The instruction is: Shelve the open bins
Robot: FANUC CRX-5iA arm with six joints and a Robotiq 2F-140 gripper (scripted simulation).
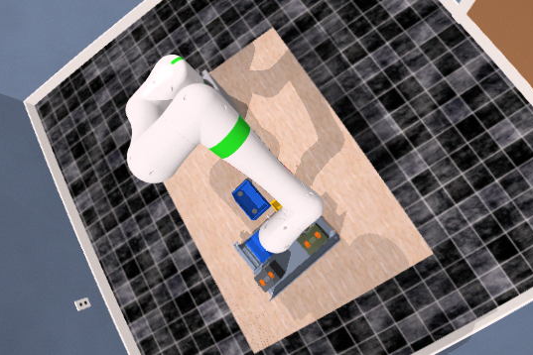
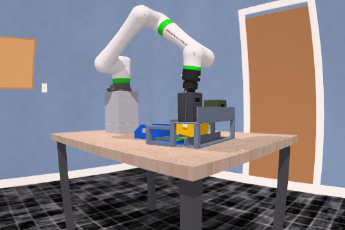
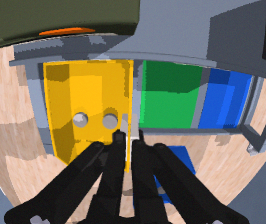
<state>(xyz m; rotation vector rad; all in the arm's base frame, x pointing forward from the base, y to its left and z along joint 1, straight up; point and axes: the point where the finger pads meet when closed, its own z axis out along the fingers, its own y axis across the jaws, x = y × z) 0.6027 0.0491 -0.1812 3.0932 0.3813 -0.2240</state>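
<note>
My hand is 40 mm to the right of the yellow bin, 40 mm above it and 20 mm past it. The rest, counted from my hand: dark box 180 mm ahead, 140 mm to the right, 70 mm above; blue bin 150 mm behind, 110 mm to the right, 60 mm below.
</note>
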